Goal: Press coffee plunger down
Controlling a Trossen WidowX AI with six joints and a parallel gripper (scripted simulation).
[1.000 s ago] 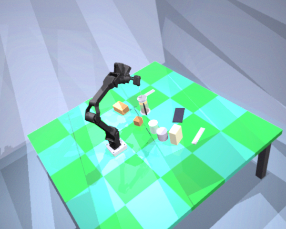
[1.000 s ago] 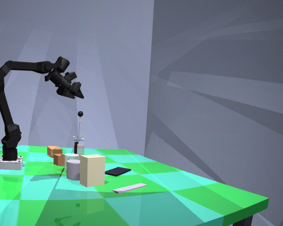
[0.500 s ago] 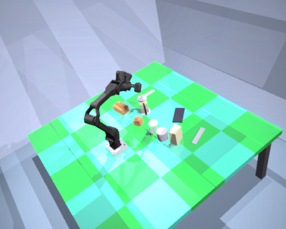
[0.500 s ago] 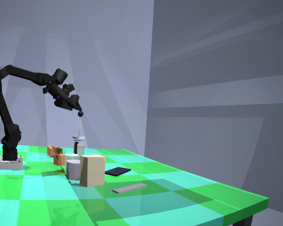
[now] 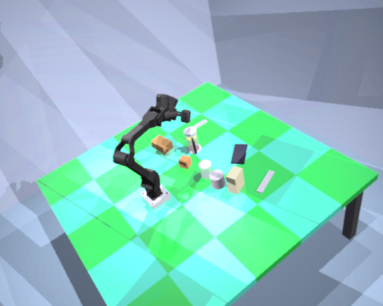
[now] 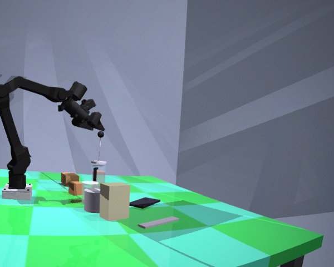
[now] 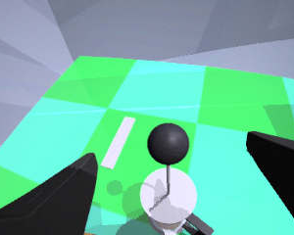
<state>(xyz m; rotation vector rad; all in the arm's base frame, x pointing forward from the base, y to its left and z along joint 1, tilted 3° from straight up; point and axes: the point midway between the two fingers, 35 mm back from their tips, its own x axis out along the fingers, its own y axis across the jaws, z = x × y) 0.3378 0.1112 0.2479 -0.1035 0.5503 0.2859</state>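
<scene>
My gripper tip is now 10 mm short of the coffee press, 10 mm to the left of it and 150 mm above it. Also, from my gripper tip: small brown cube (100 mm behind, 50 mm to the right, 260 mm below); tan block (90 mm behind, 170 mm to the left, 260 mm below); grey cylinder (90 mm behind, 290 mm to the right, 250 mm below).
</scene>
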